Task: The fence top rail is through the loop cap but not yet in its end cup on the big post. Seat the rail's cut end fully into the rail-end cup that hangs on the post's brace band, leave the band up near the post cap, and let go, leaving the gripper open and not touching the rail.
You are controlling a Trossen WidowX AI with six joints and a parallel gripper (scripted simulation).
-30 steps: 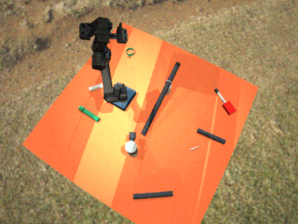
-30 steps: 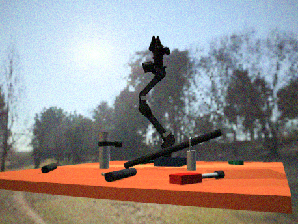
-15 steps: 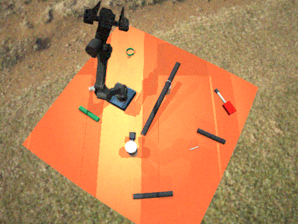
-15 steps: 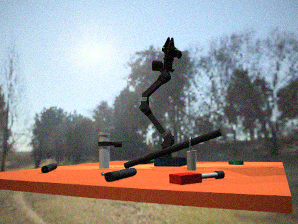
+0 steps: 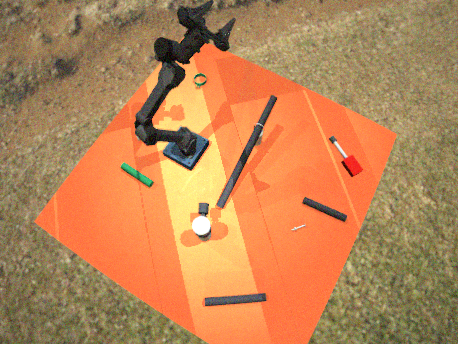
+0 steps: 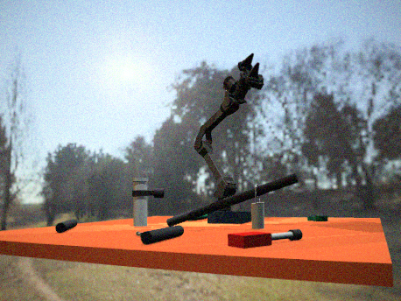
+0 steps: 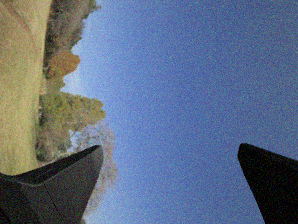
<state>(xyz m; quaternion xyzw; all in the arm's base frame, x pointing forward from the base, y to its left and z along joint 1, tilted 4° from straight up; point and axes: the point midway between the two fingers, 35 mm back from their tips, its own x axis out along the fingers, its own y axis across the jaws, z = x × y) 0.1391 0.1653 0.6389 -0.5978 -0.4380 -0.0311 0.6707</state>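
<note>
My gripper tip is 58 cm above the dark rail-end cup, 44 cm to the left of it and 6 cm short of it. From my gripper tip the other things lie so: green cylinder 71 cm below, 35 cm to the right, 31 cm behind; then white cylinder 71 cm below, 35 cm behind, 14 cm to the right; then small pin 72 cm below, 47 cm ahead, 34 cm to the right.
</note>
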